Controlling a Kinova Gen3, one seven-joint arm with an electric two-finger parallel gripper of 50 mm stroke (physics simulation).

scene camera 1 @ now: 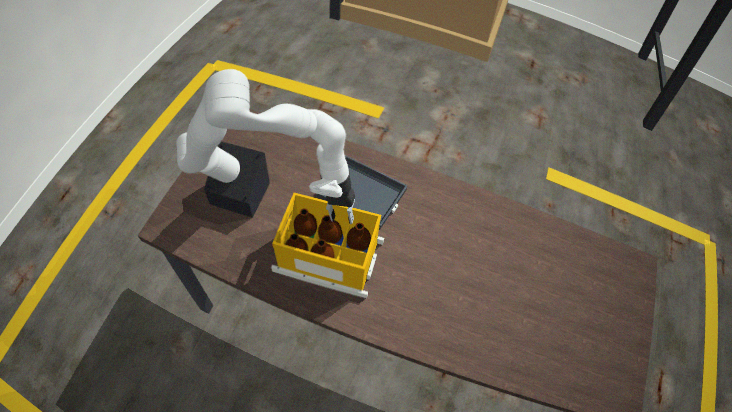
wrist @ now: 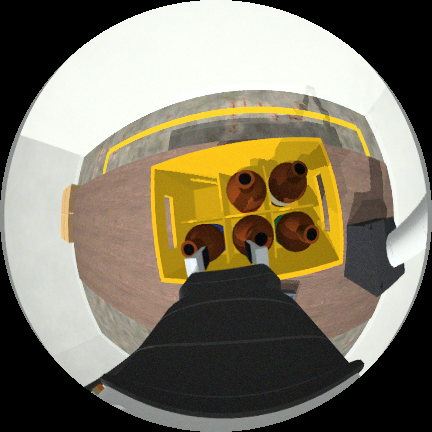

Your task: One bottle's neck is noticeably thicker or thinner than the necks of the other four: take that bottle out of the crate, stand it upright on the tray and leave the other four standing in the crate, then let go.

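Pixels of known places: gripper, fingertip midpoint: (scene camera 1: pixel 342 219) (wrist: pixel 226 251); arm's base, link origin: (scene camera 1: pixel 227 169) (wrist: pixel 393 249).
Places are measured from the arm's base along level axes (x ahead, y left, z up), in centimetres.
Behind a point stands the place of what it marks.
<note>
The yellow crate (scene camera 1: pixel 353 274) {y -13.8, x 54.1, z -1.2 cm} (wrist: pixel 200 161) {y -14.1, x 49.1, z 2.0 cm} holds five upright brown bottles. In the wrist view, the near row has a left bottle (scene camera 1: pixel 358 238) {y -2.6, x 50.2, z -0.8 cm} (wrist: pixel 211 241) {y -1.6, x 47.3, z -1.1 cm}, a middle bottle (scene camera 1: pixel 329 231) {y -4.7, x 41.6, z -0.4 cm} (wrist: pixel 246 227) {y -4.4, x 41.8, z -0.3 cm} and a right bottle (scene camera 1: pixel 305 224) {y -5.7, x 33.8, z -0.8 cm} (wrist: pixel 292 231) {y -4.1, x 34.4, z -0.7 cm}. The far row has a middle bottle (scene camera 1: pixel 322 249) {y -11.8, x 43.1, z 1.2 cm} (wrist: pixel 246 194) {y -9.4, x 42.1, z -0.5 cm} and a right bottle (scene camera 1: pixel 295 242) {y -14.1, x 35.4, z 2.4 cm} (wrist: pixel 286 184) {y -11.5, x 35.6, z -0.7 cm}; its left compartment is empty. I cannot tell which neck differs. My gripper (scene camera 1: pixel 341 215) {y -1.2, x 44.1, z 3.0 cm} (wrist: pixel 226 251) {y -1.2, x 44.1, z 3.0 cm} is open and empty, above the near row between the left and middle bottles. The dark tray (scene camera 1: pixel 373 191) {y 22.9, x 43.9, z -12.7 cm} is partly hidden behind my arm.
White rails (scene camera 1: pixel 327 284) {y -16.4, x 46.8, z -10.8 cm} border the crate on the brown table (scene camera 1: pixel 486 286) {y 6.7, x 92.5, z -13.3 cm}. The tray lies behind the crate, whose raised walls and dividers surround the bottles. The dark robot base block (scene camera 1: pixel 238 181) {y -1.7, x 5.6, z -1.4 cm} (wrist: pixel 367 250) {y 0.0, x 11.2, z -3.2 cm} stands to the crate's left in the scene view.
</note>
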